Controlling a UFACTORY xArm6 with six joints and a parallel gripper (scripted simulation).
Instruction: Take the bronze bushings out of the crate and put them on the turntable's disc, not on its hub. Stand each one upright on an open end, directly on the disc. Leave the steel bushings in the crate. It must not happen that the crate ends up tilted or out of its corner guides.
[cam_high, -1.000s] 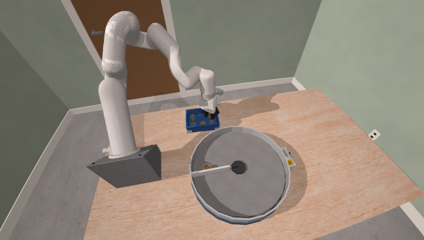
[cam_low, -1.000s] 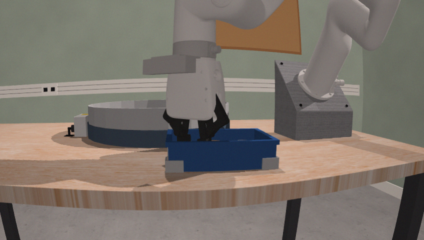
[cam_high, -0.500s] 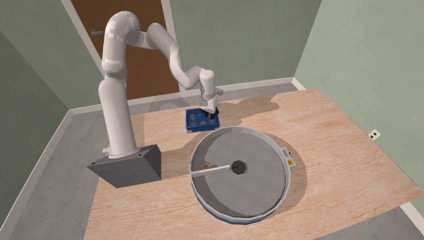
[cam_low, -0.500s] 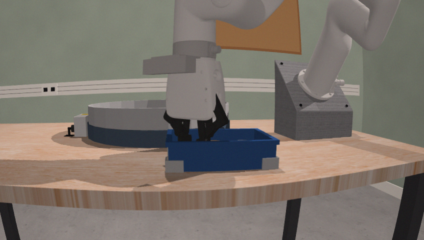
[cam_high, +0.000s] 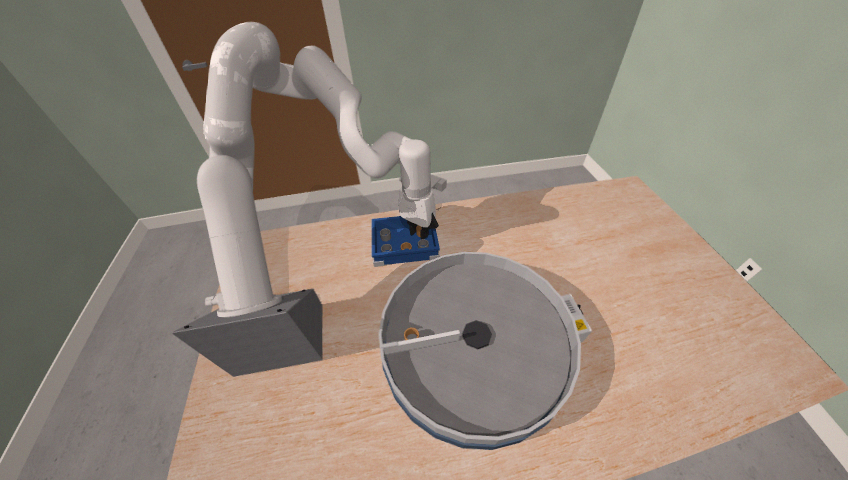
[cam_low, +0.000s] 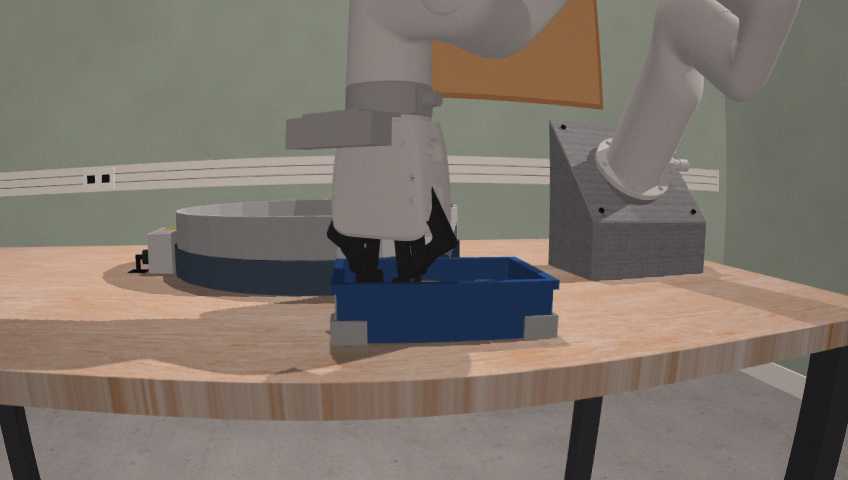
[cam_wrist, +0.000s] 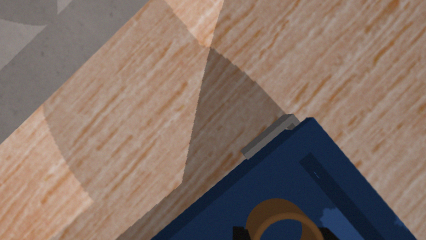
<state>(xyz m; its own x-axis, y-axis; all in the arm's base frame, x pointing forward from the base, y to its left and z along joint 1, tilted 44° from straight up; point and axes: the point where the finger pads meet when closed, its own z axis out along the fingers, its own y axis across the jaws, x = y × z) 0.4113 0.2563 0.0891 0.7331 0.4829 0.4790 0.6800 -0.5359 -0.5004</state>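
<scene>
The blue crate is 50 mm behind my hand, 20 mm to the right of it and 10 mm below it. Round my hand: turntable disc 370 mm to the right, 50 mm ahead, 20 mm above.
</scene>
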